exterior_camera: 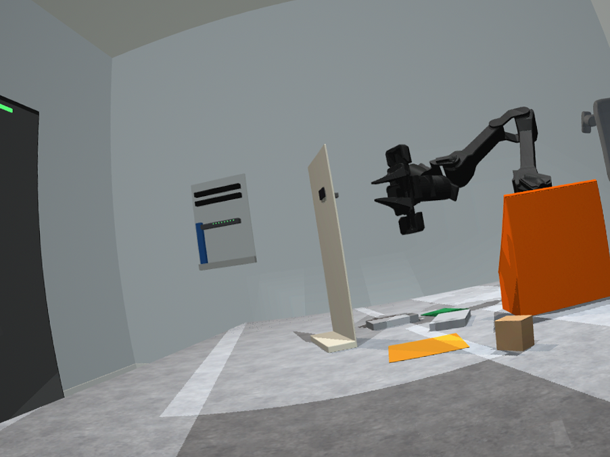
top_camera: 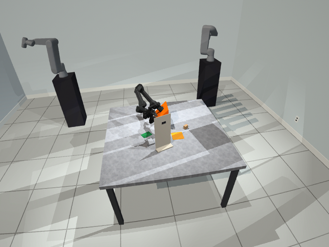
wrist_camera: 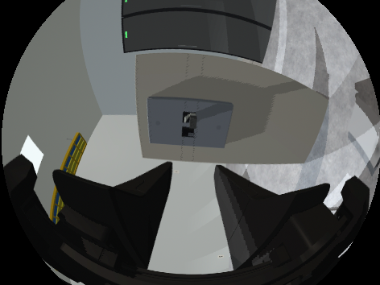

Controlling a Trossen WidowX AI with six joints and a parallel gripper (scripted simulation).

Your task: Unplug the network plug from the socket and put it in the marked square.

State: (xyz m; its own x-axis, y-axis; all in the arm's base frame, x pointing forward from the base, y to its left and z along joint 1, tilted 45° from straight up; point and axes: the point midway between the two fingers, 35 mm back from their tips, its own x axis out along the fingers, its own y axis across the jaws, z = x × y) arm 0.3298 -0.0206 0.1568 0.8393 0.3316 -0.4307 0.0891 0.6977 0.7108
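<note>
Now: the grey network plug 90 mm ahead of my gripper tip and 30 mm to the left of it. The rest, counted from my gripper tip: orange marked square (30 mm behind, 210 mm to the left, 280 mm below); then beige panel (110 mm ahead, 40 mm to the left, 110 mm below); then brown cube (140 mm behind, 340 mm to the left, 260 mm below).
</note>
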